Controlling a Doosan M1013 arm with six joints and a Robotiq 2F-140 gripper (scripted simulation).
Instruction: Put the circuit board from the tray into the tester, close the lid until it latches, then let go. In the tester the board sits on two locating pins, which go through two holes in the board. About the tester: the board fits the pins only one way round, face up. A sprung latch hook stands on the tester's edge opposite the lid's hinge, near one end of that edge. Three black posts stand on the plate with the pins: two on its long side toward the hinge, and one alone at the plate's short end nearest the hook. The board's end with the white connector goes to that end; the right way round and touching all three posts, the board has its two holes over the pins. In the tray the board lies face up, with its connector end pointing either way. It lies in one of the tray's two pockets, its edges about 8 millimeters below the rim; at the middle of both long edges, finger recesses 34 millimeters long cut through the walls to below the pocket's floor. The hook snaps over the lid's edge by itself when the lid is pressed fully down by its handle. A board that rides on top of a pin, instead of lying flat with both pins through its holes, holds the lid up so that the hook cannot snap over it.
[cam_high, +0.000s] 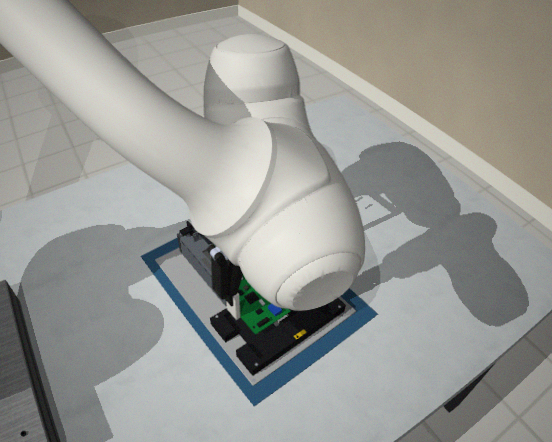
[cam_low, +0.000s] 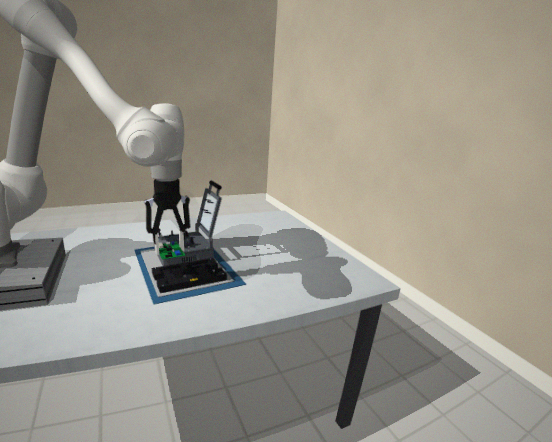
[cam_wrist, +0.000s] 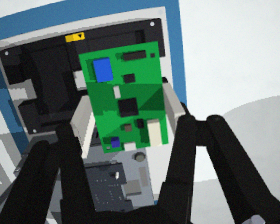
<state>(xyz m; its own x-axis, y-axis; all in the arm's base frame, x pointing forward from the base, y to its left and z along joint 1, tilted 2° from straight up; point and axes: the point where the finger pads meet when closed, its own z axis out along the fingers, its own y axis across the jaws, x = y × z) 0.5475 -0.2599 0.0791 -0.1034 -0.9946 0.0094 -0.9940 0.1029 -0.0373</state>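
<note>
My gripper is now 20 mm above the green circuit board. Round my hand: latch hook (30 mm ahead, 220 mm to the left, 50 mm below); tester lid (210 mm ahead, 150 mm to the left, 50 mm above).
</note>
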